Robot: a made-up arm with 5 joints. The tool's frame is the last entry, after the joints. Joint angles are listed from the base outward.
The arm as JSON. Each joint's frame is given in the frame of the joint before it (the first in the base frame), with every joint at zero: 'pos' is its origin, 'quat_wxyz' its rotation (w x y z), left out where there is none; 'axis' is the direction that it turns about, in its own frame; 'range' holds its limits. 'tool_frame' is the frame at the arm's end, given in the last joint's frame.
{
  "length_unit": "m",
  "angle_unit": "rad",
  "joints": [
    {
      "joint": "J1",
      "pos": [
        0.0,
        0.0,
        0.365
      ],
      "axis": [
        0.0,
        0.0,
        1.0
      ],
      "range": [
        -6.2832,
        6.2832
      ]
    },
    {
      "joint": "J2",
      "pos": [
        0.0,
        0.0,
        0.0
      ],
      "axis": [
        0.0,
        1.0,
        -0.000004
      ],
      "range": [
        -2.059,
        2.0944
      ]
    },
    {
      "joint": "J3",
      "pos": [
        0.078,
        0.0,
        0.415
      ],
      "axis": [
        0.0,
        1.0,
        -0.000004
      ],
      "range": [
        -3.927,
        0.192
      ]
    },
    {
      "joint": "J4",
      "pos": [
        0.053,
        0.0,
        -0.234
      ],
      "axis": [
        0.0,
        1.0,
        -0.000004
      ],
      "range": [
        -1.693,
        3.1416
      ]
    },
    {
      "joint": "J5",
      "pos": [
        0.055,
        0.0,
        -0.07
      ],
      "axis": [
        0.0,
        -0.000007,
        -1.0
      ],
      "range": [
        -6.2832,
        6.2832
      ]
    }
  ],
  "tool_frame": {
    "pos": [
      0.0,
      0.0,
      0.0
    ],
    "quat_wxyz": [
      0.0,
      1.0,
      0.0,
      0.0
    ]
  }
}
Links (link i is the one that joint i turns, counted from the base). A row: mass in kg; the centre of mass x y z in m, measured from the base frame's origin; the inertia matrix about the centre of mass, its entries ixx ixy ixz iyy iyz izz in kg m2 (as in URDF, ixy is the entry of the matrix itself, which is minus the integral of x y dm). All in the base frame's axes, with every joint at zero. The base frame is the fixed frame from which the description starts. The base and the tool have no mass.
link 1: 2.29; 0.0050 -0.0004 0.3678; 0.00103 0 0 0.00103 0 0.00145
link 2: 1.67; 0.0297 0.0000 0.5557; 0.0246 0 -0.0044 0.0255 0 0.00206
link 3: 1.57; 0.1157 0.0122 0.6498; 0.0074 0 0.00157 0.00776 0 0.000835
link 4: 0.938; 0.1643 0.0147 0.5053; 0.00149 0 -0.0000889 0.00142 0 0.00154
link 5: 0.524; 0.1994 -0.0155 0.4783; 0.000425 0 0 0.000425 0 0.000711
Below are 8 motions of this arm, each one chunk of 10 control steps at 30 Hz.
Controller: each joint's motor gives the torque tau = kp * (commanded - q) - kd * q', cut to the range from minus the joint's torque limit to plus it. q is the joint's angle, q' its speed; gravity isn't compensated. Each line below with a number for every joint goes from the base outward.
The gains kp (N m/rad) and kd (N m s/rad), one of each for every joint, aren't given. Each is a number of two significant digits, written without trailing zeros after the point. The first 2 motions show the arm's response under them.
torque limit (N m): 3.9 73 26 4 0.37
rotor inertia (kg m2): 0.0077 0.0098 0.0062 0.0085 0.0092
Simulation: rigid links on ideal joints. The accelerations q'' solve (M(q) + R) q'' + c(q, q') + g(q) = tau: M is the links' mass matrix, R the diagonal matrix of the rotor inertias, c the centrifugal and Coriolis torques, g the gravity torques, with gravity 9.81 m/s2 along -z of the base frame. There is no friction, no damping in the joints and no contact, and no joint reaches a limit. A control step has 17 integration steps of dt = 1/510 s. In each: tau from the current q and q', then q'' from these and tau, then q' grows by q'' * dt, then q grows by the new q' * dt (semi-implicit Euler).
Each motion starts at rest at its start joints. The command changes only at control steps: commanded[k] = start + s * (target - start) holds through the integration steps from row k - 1 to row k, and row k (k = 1, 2, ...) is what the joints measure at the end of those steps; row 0 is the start. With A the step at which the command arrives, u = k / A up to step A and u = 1 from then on. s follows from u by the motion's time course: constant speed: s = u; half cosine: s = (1 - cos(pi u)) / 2; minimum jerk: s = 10 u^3 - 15 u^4 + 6 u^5; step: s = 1 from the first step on.
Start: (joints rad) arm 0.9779 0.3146 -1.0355 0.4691 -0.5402
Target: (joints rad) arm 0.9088 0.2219 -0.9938 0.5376 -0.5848
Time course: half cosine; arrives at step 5
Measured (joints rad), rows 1 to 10:
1: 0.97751 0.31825 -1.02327 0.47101 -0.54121
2: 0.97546 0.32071 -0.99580 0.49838 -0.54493
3: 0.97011 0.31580 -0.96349 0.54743 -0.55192
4: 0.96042 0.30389 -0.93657 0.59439 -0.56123
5: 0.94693 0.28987 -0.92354 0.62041 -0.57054
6: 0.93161 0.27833 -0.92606 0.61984 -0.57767
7: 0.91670 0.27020 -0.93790 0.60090 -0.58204
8: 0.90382 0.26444 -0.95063 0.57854 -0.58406
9: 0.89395 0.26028 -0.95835 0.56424 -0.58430
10: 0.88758 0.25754 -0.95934 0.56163 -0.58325
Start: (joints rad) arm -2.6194 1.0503 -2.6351 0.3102 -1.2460
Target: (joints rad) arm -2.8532 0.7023 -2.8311 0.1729 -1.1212
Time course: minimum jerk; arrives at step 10
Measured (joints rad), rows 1 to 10:
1: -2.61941 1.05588 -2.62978 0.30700 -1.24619
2: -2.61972 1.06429 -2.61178 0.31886 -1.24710
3: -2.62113 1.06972 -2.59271 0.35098 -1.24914
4: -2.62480 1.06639 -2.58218 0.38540 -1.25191
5: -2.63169 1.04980 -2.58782 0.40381 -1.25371
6: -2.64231 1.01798 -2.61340 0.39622 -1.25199
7: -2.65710 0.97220 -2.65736 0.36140 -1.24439
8: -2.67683 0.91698 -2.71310 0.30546 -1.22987
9: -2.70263 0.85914 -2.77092 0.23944 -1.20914
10: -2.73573 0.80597 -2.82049 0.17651 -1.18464
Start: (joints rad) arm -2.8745 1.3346 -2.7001 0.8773 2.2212
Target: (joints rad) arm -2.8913 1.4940 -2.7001 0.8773 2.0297
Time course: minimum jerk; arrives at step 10
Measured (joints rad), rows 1 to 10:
1: -2.87450 1.34125 -2.69541 0.87491 2.22103
2: -2.87452 1.35519 -2.67950 0.88142 2.21987
3: -2.87461 1.37541 -2.66351 0.89783 2.21598
4: -2.87484 1.40062 -2.65206 0.91212 2.20722
5: -2.87529 1.42910 -2.64563 0.91842 2.19190
6: -2.87606 1.45887 -2.64237 0.91874 2.16963
7: -2.87722 1.48790 -2.63970 0.91781 2.14171
8: -2.87881 1.51418 -2.63579 0.91901 2.11099
9: -2.88080 1.53594 -2.63042 0.92311 2.08124
10: -2.88311 1.55213 -2.62525 0.92858 2.05602

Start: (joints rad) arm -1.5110 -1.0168 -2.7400 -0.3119 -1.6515
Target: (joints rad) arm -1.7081 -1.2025 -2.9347 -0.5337 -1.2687
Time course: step
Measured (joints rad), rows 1 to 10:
1: -1.51441 -1.03467 -2.77418 -0.34997 -1.64437
2: -1.52330 -1.07799 -2.85504 -0.43336 -1.61260
3: -1.53627 -1.13748 -2.94412 -0.52058 -1.54321
4: -1.55247 -1.19979 -3.01704 -0.58334 -1.44833
5: -1.57170 -1.25263 -3.06156 -0.61536 -1.34909
6: -1.59403 -1.28882 -3.07622 -0.62267 -1.26305
7: -1.61922 -1.30700 -3.06755 -0.61383 -1.20091
8: -1.64616 -1.31003 -3.04567 -0.59670 -1.16607
9: -1.67366 -1.30277 -3.02012 -0.57827 -1.15590
10: -1.70063 -1.29034 -2.99762 -0.56378 -1.16431

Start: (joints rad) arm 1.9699 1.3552 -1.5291 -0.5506 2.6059
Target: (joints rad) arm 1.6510 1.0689 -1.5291 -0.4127 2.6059
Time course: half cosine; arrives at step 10
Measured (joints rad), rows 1 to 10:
1: 1.96963 1.36206 -1.52996 -0.54334 2.60611
2: 1.96819 1.36902 -1.51645 -0.51435 2.60632
3: 1.96417 1.36949 -1.49465 -0.47088 2.60560
4: 1.95614 1.36059 -1.47618 -0.42645 2.60362
5: 1.94348 1.34075 -1.46732 -0.39159 2.60075
6: 1.92637 1.31056 -1.46926 -0.37087 2.59796
7: 1.90507 1.27280 -1.47953 -0.36363 2.59641
8: 1.87980 1.23178 -1.49388 -0.36652 2.59691
9: 1.85065 1.19253 -1.50815 -0.37583 2.59957
10: 1.81762 1.15996 -1.51961 -0.38865 2.60390

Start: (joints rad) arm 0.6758 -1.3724 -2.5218 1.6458 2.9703
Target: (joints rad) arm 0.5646 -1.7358 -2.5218 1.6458 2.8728
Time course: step
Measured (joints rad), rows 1 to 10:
1: 0.67326 -1.44398 -2.40997 1.64525 2.96701
2: 0.66598 -1.52672 -2.42985 1.71624 2.94967
3: 0.65518 -1.61229 -2.51282 1.70349 2.92325
4: 0.64215 -1.69381 -2.59396 1.62411 2.89751
5: 0.62764 -1.76257 -2.64856 1.55537 2.87856
6: 0.61200 -1.81291 -2.67294 1.53245 2.86712
7: 0.59563 -1.84278 -2.67122 1.54604 2.86114
8: 0.57907 -1.85366 -2.65148 1.57410 2.85845
9: 0.56298 -1.84993 -2.62335 1.60128 2.85775
10: 0.54800 -1.83743 -2.59530 1.62182 2.85845

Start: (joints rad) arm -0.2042 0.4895 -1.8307 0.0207 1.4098
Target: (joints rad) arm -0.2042 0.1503 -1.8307 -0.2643 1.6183
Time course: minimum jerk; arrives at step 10
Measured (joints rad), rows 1 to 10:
1: -0.20417 0.49280 -1.81874 0.01835 1.41037
2: -0.20413 0.49859 -1.79317 0.02812 1.41474
3: -0.20418 0.50024 -1.76223 0.04265 1.42708
4: -0.20439 0.49146 -1.73321 0.04349 1.45035
5: -0.20478 0.46833 -1.71437 0.02062 1.48470
6: -0.20532 0.43055 -1.71195 -0.02610 1.52692
7: -0.20594 0.38145 -1.72718 -0.08998 1.57104
8: -0.20652 0.32700 -1.75553 -0.15987 1.61018
9: -0.20685 0.27415 -1.78857 -0.22317 1.63858
10: -0.20670 0.22891 -1.81678 -0.26999 1.65340

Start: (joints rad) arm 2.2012 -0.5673 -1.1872 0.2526 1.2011
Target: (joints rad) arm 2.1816 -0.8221 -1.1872 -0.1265 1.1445
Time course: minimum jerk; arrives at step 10
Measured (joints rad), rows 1 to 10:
1: 2.20110 -0.57051 -1.16953 0.25385 1.20192
2: 2.20075 -0.57492 -1.14187 0.26701 1.20753
3: 2.19937 -0.58213 -1.11810 0.27067 1.21832
4: 2.19673 -0.59704 -1.10273 0.24383 1.23146
5: 2.19327 -0.62248 -1.09868 0.18467 1.24308
6: 2.18972 -0.65774 -1.10643 0.10383 1.24954
7: 2.18674 -0.69924 -1.12311 0.01645 1.24840
8: 2.18471 -0.74183 -1.14356 -0.06222 1.23903
9: 2.18368 -0.78012 -1.16223 -0.12005 1.22277
10: 2.18342 -0.80997 -1.17452 -0.15143 1.20265

